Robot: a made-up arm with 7 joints. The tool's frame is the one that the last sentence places. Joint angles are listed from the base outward.
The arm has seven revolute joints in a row. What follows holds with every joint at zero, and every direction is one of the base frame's.
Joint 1 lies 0.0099 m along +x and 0.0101 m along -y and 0.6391 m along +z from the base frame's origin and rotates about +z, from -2.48 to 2.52 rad.
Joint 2 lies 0.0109 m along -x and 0.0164 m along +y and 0.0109 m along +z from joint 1 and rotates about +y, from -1 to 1.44 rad.
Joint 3 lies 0.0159 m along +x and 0.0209 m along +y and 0.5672 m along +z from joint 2 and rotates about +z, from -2.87 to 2.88 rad.
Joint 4 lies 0.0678 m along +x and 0.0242 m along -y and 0.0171 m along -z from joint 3 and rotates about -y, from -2.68 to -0.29 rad.
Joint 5 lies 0.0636 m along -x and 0.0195 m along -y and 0.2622 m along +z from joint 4 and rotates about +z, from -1.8 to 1.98 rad.
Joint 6 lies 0.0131 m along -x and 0.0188 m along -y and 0.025 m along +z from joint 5 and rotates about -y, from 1.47 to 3.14 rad.
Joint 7 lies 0.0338 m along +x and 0.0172 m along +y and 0.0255 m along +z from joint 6 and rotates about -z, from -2.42 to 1.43 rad.
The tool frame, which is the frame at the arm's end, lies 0.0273 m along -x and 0.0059 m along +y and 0.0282 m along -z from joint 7; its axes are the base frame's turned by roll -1.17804, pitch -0.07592 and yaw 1.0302 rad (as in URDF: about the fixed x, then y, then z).
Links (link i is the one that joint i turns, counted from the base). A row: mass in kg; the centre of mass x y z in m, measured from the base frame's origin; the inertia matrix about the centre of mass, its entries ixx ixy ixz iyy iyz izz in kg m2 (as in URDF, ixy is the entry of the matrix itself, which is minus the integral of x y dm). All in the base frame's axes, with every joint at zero. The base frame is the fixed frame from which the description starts. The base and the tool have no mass.
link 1: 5.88; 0.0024 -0.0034 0.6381; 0.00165 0 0 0.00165 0 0.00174
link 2: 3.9; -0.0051 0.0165 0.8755; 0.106 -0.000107 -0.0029 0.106 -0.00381 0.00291
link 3: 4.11; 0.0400 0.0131 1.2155; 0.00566 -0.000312 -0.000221 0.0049 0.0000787 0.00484
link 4: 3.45; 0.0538 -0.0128 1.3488; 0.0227 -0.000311 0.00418 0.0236 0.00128 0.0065
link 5: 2.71; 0.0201 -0.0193 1.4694; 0.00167 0 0 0.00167 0 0.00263
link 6: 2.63; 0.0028 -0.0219 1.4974; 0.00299 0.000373 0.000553 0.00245 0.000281 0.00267
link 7: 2.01; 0.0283 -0.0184 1.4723; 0.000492 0 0 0.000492 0 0.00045
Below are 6 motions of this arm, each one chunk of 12 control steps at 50 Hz.
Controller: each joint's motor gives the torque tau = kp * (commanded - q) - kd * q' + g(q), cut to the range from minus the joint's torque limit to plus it. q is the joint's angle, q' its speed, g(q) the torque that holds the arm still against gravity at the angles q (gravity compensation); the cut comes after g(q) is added. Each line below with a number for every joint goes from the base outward.
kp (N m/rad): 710 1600 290 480 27 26 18
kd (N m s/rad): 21 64 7.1 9.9 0.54 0.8 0.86
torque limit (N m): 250 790 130 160 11 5.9 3.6
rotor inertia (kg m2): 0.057 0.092 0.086 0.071 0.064 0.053 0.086
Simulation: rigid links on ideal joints. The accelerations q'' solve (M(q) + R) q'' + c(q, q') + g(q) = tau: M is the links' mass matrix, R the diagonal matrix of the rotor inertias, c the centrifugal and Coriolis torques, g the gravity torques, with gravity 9.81 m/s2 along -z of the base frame. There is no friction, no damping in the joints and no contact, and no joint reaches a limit. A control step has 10 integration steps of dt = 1/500 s. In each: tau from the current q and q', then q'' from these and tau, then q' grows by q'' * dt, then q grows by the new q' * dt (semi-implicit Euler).
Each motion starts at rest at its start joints. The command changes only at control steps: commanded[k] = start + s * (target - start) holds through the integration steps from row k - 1 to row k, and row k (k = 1, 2, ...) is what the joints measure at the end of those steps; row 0 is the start. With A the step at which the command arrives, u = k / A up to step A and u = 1 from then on. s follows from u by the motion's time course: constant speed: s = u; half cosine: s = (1 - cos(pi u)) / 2; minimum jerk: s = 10 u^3 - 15 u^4 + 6 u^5; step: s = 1 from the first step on.
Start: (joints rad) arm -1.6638 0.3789 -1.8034 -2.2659 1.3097 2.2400 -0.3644
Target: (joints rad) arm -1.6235 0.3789 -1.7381 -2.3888 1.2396 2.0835 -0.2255
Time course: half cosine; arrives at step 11
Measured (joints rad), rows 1 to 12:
1: -1.6637 0.3789 -1.8033 -2.2662 1.3095 2.2398 -0.3643
2: -1.6630 0.3787 -1.8030 -2.2679 1.3084 2.2385 -0.3635
3: -1.6614 0.3782 -1.8019 -2.2723 1.3055 2.2349 -0.3615
4: -1.6587 0.3775 -1.7996 -2.2809 1.2999 2.2278 -0.3574
5: -1.6550 0.3766 -1.7956 -2.2942 1.2915 2.2160 -0.3504
6: -1.6505 0.3757 -1.7896 -2.3120 1.2804 2.1991 -0.3403
7: -1.6455 0.3749 -1.7814 -2.3332 1.2677 2.1775 -0.3269
8: -1.6403 0.3744 -1.7715 -2.3557 1.2547 2.1524 -0.3107
9: -1.6351 0.3745 -1.7605 -2.3771 1.2430 2.1257 -0.2923
10: -1.6302 0.3751 -1.7494 -2.3949 1.2339 2.0997 -0.2730
11: -1.6259 0.3765 -1.7392 -2.4071 1.2286 2.0770 -0.2540
12: -1.6224 0.3783 -1.7307 -2.4124 1.2275 2.0600 -0.2367

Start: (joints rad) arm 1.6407 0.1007 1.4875 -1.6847 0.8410 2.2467 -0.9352
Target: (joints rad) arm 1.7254 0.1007 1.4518 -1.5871 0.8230 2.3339 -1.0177
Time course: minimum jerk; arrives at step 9
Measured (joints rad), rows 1 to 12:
1: 1.6411 0.1007 1.4871 -1.6845 0.8410 2.2468 -0.9352
2: 1.6437 0.1010 1.4849 -1.6831 0.8413 2.2474 -0.9356
3: 1.6502 0.1018 1.4794 -1.6785 0.8420 2.2496 -0.9368
4: 1.6609 0.1031 1.4709 -1.6692 0.8432 2.2547 -0.9397
5: 1.6746 0.1047 1.4608 -1.6541 0.8446 2.2637 -0.9450
6: 1.6891 0.1062 1.4512 -1.6343 0.8454 2.2769 -0.9532
7: 1.7017 0.1072 1.4442 -1.6123 0.8444 2.2937 -0.9641
8: 1.7105 0.1070 1.4410 -1.5917 0.8407 2.3123 -0.9769
9: 1.7153 0.1057 1.4414 -1.5758 0.8338 2.3302 -0.9906
10: 1.7177 0.1035 1.4436 -1.5665 0.8244 2.3454 -1.0039
11: 1.7194 0.1012 1.4464 -1.5636 0.8137 2.3562 -1.0158
12: 1.7214 0.0991 1.4494 -1.5660 0.8038 2.3620 -1.0257

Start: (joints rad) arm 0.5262 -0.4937 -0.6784 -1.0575 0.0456 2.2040 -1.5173
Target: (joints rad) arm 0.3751 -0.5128 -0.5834 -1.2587 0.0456 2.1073 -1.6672
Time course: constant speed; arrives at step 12
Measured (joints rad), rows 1 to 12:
1: 0.5230 -0.4944 -0.6772 -1.0626 0.0455 2.2038 -1.5180
2: 0.5149 -0.4962 -0.6739 -1.0754 0.0453 2.2025 -1.5203
3: 0.5032 -0.4986 -0.6688 -1.0935 0.0453 2.1991 -1.5245
4: 0.4899 -0.5010 -0.6624 -1.1133 0.0456 2.1931 -1.5309
5: 0.4763 -0.5031 -0.6550 -1.1326 0.0464 2.1845 -1.5394
6: 0.4631 -0.5049 -0.6468 -1.1505 0.0475 2.1740 -1.5499
7: 0.4501 -0.5063 -0.6378 -1.1672 0.0486 2.1624 -1.5622
8: 0.4372 -0.5075 -0.6282 -1.1833 0.0494 2.1506 -1.5760
9: 0.4244 -0.5087 -0.6181 -1.1992 0.0497 2.1393 -1.5910
10: 0.4116 -0.5097 -0.6079 -1.2154 0.0495 2.1290 -1.6067
11: 0.3988 -0.5108 -0.5977 -1.2319 0.0486 2.1197 -1.6227
12: 0.3860 -0.5118 -0.5878 -1.2487 0.0473 2.1115 -1.6389

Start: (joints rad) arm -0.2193 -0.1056 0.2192 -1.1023 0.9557 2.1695 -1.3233
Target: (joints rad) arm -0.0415 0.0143 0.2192 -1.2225 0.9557 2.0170 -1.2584
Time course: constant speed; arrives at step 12
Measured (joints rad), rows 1 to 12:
1: -0.2129 -0.1049 0.2152 -1.1026 0.9551 2.1689 -1.3231
2: -0.2024 -0.1034 0.2096 -1.1045 0.9533 2.1665 -1.3223
3: -0.1900 -0.1008 0.2045 -1.1086 0.9503 2.1614 -1.3207
4: -0.1765 -0.0966 0.2007 -1.1147 0.9465 2.1534 -1.3180
5: -0.1624 -0.0908 0.1986 -1.1228 0.9422 2.1426 -1.3144
6: -0.1479 -0.0830 0.1983 -1.1325 0.9383 2.1293 -1.3097
7: -0.1332 -0.0735 0.1994 -1.1438 0.9354 2.1141 -1.3042
8: -0.1182 -0.0623 0.2016 -1.1562 0.9339 2.0977 -1.2980
9: -0.1032 -0.0497 0.2043 -1.1697 0.9342 2.0806 -1.2914
10: -0.0881 -0.0361 0.2073 -1.1839 0.9363 2.0634 -1.2845
11: -0.0730 -0.0217 0.2102 -1.1985 0.9401 2.0465 -1.2775
12: -0.0580 -0.0070 0.2126 -1.2131 0.9452 2.0302 -1.2706

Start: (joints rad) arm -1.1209 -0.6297 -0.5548 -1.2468 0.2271 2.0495 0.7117
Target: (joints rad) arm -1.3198 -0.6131 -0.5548 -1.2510 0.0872 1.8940 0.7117
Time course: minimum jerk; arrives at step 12
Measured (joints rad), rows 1 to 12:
1: -1.1211 -0.6297 -0.5549 -1.2469 0.2271 2.0494 0.7117
2: -1.1222 -0.6294 -0.5555 -1.2472 0.2267 2.0488 0.7117
3: -1.1262 -0.6287 -0.5574 -1.2485 0.2253 2.0465 0.7118
4: -1.1351 -0.6273 -0.5611 -1.2511 0.2219 2.0410 0.7118
5: -1.1503 -0.6250 -0.5663 -1.2550 0.2151 2.0308 0.7119
6: -1.1722 -0.6220 -0.5722 -1.2596 0.2038 2.0148 0.7119
7: -1.1997 -0.6188 -0.5770 -1.2637 0.1874 1.9930 0.7117
8: -1.2306 -0.6160 -0.5793 -1.2660 0.1659 1.9666 0.7115
9: -1.2620 -0.6139 -0.5779 -1.2653 0.1404 1.9381 0.7111
10: -1.2905 -0.6131 -0.5725 -1.2610 0.1129 1.9106 0.7106
11: -1.3136 -0.6136 -0.5635 -1.2537 0.0859 1.8875 0.7101
12: -1.3299 -0.6152 -0.5520 -1.2447 0.0622 1.8714 0.7098

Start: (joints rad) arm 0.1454 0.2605 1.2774 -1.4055 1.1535 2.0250 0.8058
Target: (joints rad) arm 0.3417 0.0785 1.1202 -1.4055 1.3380 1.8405 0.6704
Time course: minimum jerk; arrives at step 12
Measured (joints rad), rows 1 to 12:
1: 0.1457 0.2604 1.2769 -1.4055 1.1536 2.0249 0.8058
2: 0.1476 0.2595 1.2730 -1.4054 1.1543 2.0241 0.8055
3: 0.1530 0.2567 1.2617 -1.4054 1.1570 2.0213 0.8046
4: 0.1633 0.2507 1.2402 -1.4060 1.1636 2.0150 0.8023
5: 0.1785 0.2406 1.2086 -1.4080 1.1761 2.0037 0.7978
6: 0.1978 0.2264 1.1699 -1.4113 1.1960 1.9865 0.7903
7: 0.2196 0.2087 1.1294 -1.4157 1.2237 1.9638 0.7795
8: 0.2419 0.1883 1.0931 -1.4198 1.2581 1.9368 0.7650
9: 0.2629 0.1666 1.0661 -1.4220 1.2965 1.9078 0.7476
10: 0.2814 0.1449 1.0521 -1.4206 1.3347 1.8795 0.7279
11: 0.2969 0.1246 1.0523 -1.4151 1.3681 1.8549 0.7076
12: 0.3100 0.1067 1.0654 -1.4061 1.3922 1.8361 0.6882

